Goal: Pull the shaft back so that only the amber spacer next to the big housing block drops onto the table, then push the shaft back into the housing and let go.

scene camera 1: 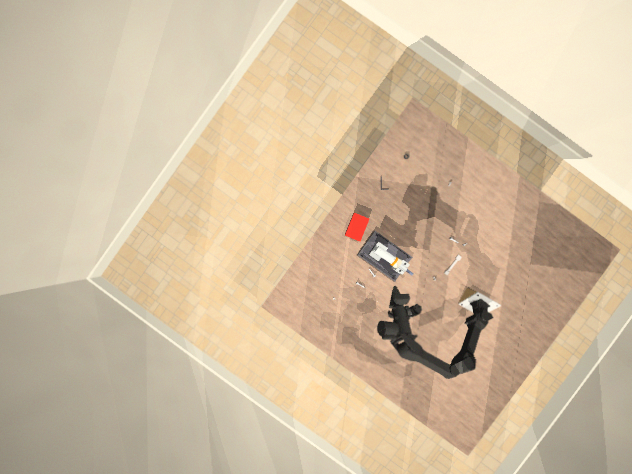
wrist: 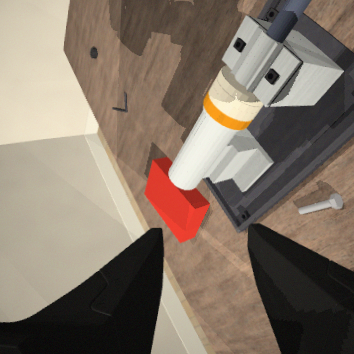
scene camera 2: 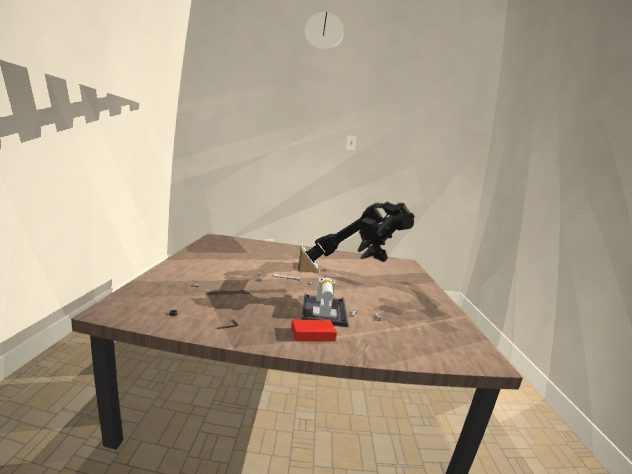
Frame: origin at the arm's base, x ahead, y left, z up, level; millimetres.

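Where they show: gripper, fingertip midpoint: (scene camera 1: 394, 287) (wrist: 205, 236) (scene camera 2: 359, 255); arm's base at its link origin: (scene camera 1: 479, 304) (scene camera 2: 310, 256).
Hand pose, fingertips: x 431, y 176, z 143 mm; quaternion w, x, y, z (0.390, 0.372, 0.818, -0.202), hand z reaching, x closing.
Observation:
Each offset is from my fingertips to the top centre of the thing. "*": to the spot under its first point.
A dark fixture base (scene camera 1: 393, 277) (scene camera 2: 343, 306) (wrist: 300, 130) carries a grey clamp block (wrist: 310, 70) with black bolts. A blue-grey shaft @(* dz -113, dx -51, dy -105 mm) (scene camera 1: 409, 271) (wrist: 290, 20) sticks out of the block's top side. On its other side are cream rings @(dz -97, dx +10, dy -102 mm) (wrist: 234, 95), then the amber spacer @(dz -97, dx +34, dy -102 mm) (scene camera 1: 394, 262) (scene camera 2: 327, 281) (wrist: 225, 120), against a long white cylinder (scene camera 1: 385, 256) (scene camera 2: 326, 293) (wrist: 197, 155). Whether a gap lies between rings and block is unclear. My gripper (scene camera 1: 400, 292) (scene camera 2: 361, 253) (wrist: 205, 236) is partly open and empty, above the table and apart from the shaft.
A red box @(dz -169, dx +265, dy -136 mm) (scene camera 1: 356, 227) (scene camera 2: 313, 330) (wrist: 175, 200) lies beside the base. A hex key @(dz -195, dx +281, dy -397 mm) (scene camera 1: 382, 187) (scene camera 2: 229, 325) (wrist: 123, 106), a black nut @(dz -189, dx +269, dy -568 mm) (scene camera 1: 406, 155) (scene camera 2: 173, 312) (wrist: 94, 52), a wrench @(dz -191, dx -237, dy -264 mm) (scene camera 1: 452, 264) (scene camera 2: 285, 277) and several bolts lie around. The nearest bolt @(dz -182, dx +69, dy +4 mm) (wrist: 322, 204) is beside the base.

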